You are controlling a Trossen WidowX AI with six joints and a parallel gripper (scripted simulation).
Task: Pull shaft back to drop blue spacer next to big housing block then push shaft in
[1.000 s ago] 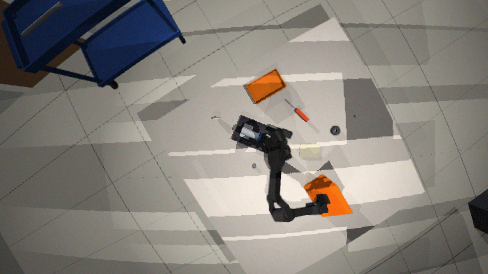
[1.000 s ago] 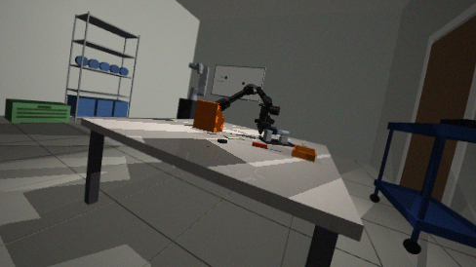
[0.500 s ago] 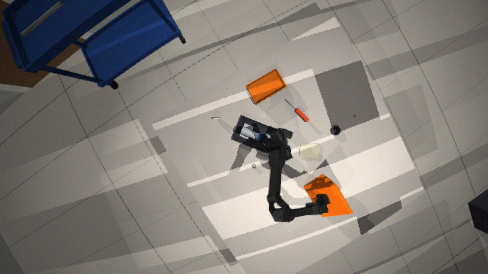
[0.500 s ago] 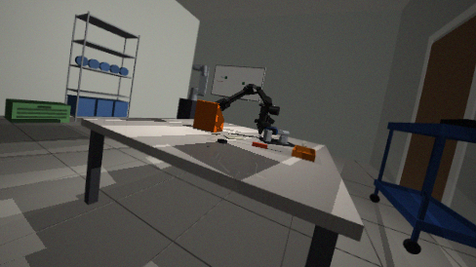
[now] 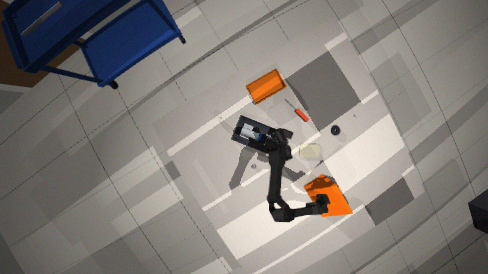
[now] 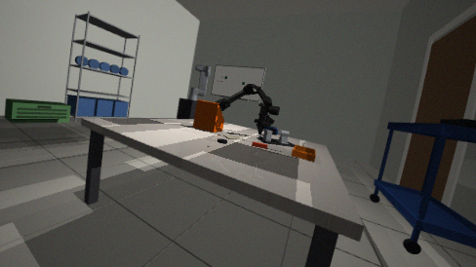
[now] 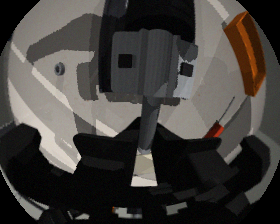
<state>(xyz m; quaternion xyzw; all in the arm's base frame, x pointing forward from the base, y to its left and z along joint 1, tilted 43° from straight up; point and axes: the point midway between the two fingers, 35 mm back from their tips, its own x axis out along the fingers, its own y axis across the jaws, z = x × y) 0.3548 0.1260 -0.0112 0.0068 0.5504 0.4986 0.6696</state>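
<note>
Right now the grey shaft is 60 mm ahead of my gripper tip, 50 mm to the left of it and 30 mm above it. The rest, counted from my gripper tip: orange tray 320 mm ahead, 80 mm to the right, 40 mm below.
</note>
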